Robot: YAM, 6 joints.
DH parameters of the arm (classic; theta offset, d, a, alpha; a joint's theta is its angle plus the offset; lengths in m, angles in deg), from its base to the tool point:
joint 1: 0 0.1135 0.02 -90
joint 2: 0 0 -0.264 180
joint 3: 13.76 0 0.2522 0
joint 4: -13.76 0 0.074 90
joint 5: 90 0 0 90
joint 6: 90 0.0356 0 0
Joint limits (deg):
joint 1: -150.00..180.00
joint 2: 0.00..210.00
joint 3: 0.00..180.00
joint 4: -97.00..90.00
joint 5: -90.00..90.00
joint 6: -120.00..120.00
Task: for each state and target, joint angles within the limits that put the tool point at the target. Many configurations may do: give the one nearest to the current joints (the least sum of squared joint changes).
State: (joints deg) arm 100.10 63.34 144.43 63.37 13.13 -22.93
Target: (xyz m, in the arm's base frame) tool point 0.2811 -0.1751 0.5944
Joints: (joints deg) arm 146.21 53.05 150.19 64.31 17.69 -22.93
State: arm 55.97 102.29 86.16 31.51 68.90 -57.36
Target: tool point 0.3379 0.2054 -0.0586
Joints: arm 36.02 149.53 68.35 25.38 66.14 -57.36
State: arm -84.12 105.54 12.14 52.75 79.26 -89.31
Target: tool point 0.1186 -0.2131 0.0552
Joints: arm -52.77 113.78 21.76 52.25 75.69 -89.31
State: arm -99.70 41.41 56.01 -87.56 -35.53 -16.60
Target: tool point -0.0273 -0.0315 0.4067
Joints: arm -135.40 37.32 77.58 -80.67 -5.26 -16.60
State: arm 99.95 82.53 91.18 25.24 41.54 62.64
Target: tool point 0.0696 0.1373 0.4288
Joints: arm 73.65 43.83 52.14 14.85 52.19 62.64
